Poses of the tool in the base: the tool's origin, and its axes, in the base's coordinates. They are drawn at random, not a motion.
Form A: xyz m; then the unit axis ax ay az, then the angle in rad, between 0 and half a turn.
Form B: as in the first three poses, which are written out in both.
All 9 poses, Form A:
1: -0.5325 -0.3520 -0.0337 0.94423 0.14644 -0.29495 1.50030
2: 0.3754 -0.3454 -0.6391 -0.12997 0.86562 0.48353 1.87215
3: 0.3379 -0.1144 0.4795 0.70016 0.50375 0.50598 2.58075
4: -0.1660 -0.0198 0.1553 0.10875 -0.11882 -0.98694 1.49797
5: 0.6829 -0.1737 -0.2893 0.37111 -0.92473 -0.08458 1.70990
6: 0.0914 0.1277 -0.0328 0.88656 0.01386 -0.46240 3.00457
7: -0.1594 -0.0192 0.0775 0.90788 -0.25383 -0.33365 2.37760
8: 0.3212 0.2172 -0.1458 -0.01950 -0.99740 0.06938 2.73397
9: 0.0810 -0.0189 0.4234 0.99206 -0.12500 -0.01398 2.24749
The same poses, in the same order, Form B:
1: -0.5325 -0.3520 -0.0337 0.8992 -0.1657 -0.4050 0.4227 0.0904 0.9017
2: 0.3754 -0.3454 -0.6391 -0.2749 0.3158 -0.9081 -0.6076 0.6749 0.4187
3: 0.3379 -0.1144 0.4795 0.0585 0.9205 0.3863 0.3822 -0.3782 0.8431
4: -0.1660 -0.0198 0.1553 0.0837 -0.9963 0.0190 0.9723 0.0859 0.2172
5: 0.6829 -0.1737 -0.2893 0.0182 -0.4745 0.8801 -0.3070 0.8350 0.4566
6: 0.0914 0.1277 -0.0328 0.5740 -0.0387 -0.8179 0.0876 -0.9902 0.1083
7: -0.1594 -0.0192 0.0775 0.6973 -0.6277 -0.3460 -0.1660 -0.6111 0.7739
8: 0.3212 0.2172 -0.1458 -0.9173 0.0648 0.3928 0.0098 0.9900 -0.1405
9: 0.0810 -0.0189 0.4234 0.9743 -0.2126 0.0749 -0.1908 -0.6008 0.7763
